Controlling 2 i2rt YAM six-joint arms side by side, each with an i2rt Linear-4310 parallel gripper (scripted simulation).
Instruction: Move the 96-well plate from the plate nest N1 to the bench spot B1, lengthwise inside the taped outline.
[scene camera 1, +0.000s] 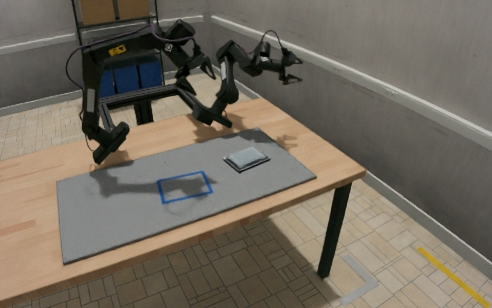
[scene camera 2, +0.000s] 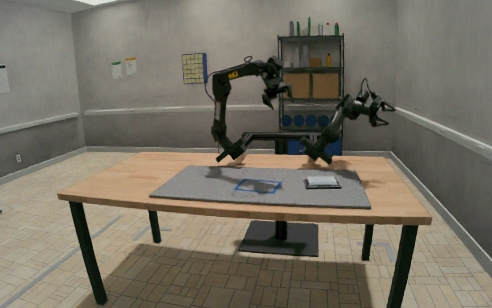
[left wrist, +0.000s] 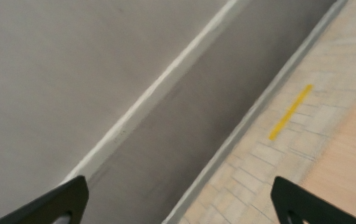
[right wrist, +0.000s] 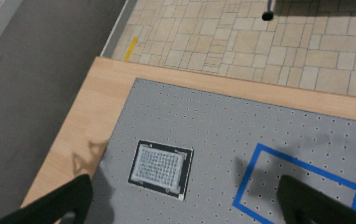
Scene:
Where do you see my left gripper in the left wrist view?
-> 179, 184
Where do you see my right gripper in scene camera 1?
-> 205, 87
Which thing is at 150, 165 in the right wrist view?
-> A clear 96-well plate.

